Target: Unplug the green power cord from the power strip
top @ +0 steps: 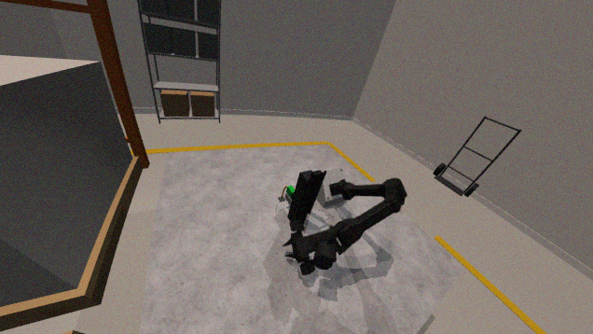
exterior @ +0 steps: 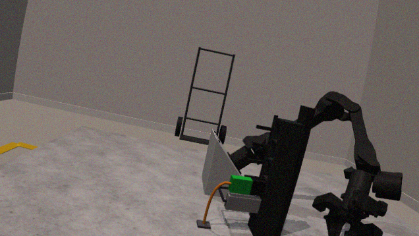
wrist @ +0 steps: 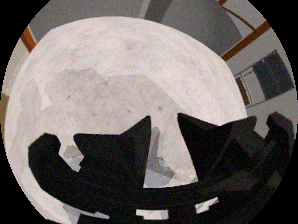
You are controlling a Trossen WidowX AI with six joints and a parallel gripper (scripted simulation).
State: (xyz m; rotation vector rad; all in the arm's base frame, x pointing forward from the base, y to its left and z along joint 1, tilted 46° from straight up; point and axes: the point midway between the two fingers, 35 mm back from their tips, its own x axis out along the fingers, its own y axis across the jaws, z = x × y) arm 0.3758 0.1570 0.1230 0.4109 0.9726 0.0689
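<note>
The green plug lies 20 cm to the right of my gripper tip, 13 cm behind it and 9 cm above it.
</note>
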